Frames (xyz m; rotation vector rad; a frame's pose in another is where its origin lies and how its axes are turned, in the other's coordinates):
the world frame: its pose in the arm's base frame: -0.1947 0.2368 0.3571 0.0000 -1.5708 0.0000
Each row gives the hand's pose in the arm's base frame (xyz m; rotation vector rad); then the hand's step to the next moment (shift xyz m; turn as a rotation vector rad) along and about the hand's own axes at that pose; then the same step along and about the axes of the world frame.
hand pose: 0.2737 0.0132 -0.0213 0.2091 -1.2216 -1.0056
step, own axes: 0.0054 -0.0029 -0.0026 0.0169 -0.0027 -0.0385
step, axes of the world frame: 0.0009 -0.0066 -0.0006 -0.0049 -0.0279 -0.0312
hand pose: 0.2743 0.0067 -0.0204 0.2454 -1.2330 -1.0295
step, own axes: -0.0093 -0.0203 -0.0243 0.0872 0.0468 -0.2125
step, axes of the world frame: -0.0284 -0.0129 -0.0108 0.0096 -0.1155 -0.2038
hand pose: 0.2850 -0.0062 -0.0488 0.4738 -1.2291 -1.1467
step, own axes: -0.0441 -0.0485 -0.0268 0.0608 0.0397 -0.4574
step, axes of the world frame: -0.0695 0.0113 -0.0076 -0.0902 -0.1629 -0.4241
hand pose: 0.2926 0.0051 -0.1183 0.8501 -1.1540 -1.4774
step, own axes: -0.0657 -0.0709 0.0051 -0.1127 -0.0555 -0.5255
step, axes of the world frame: -0.0702 0.0656 0.0113 -0.2111 -0.0086 -0.4973
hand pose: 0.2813 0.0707 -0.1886 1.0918 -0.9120 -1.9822
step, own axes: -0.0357 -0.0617 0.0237 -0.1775 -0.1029 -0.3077
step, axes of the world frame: -0.0271 0.0670 0.0204 -0.1371 0.1228 -0.3208
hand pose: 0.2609 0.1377 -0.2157 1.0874 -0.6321 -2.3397
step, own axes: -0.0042 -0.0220 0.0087 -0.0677 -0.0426 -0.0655
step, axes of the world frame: -0.0055 0.0214 0.0095 -0.0243 0.0600 -0.0806
